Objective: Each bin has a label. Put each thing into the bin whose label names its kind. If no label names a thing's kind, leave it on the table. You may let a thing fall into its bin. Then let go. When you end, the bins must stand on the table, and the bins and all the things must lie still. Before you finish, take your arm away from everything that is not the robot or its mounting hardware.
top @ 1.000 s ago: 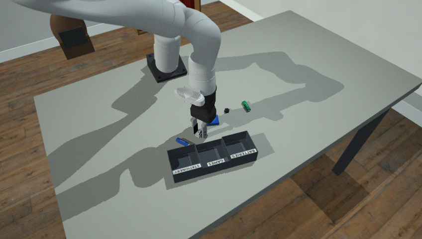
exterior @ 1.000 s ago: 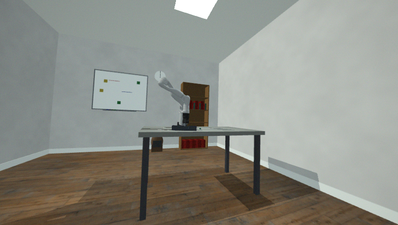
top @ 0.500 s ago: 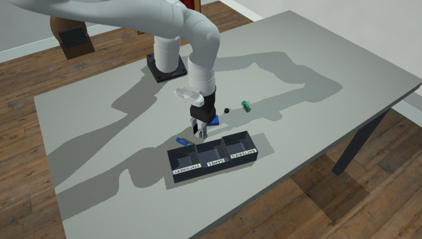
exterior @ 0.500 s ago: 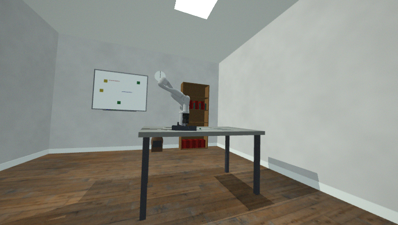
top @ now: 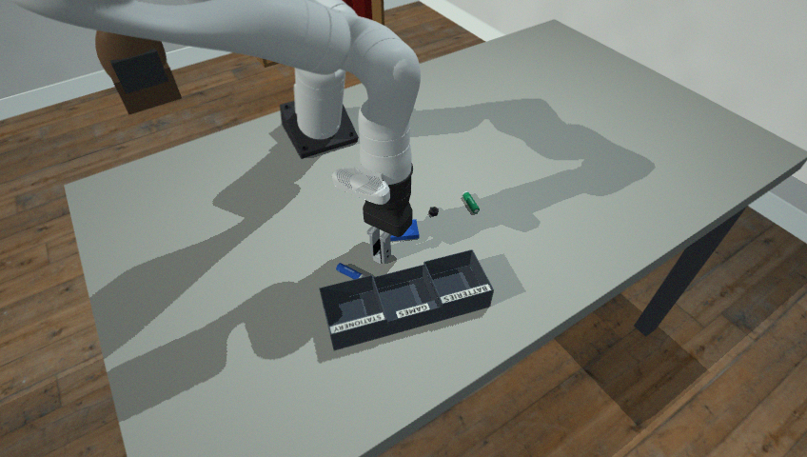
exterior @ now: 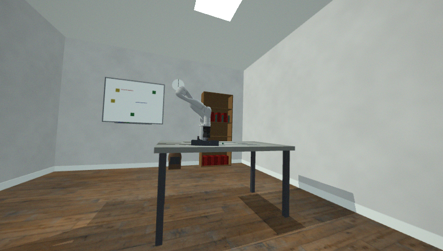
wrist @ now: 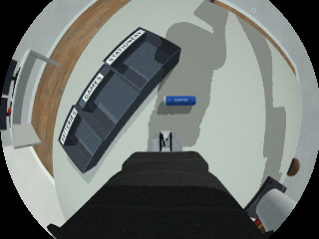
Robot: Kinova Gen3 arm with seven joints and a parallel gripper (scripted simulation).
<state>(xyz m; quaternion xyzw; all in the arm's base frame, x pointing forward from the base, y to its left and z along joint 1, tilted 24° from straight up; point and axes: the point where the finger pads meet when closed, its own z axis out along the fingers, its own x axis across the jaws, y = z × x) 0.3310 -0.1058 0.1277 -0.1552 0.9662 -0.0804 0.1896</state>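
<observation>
My hand is 6 cm to the left of the blue battery and 1 cm above it. Also, from my hand: blue block 2 cm behind, 7 cm to the left, 1 cm below; then black piece 2 cm behind, 14 cm to the left, 2 cm below; then small white thing 1 cm below.
</observation>
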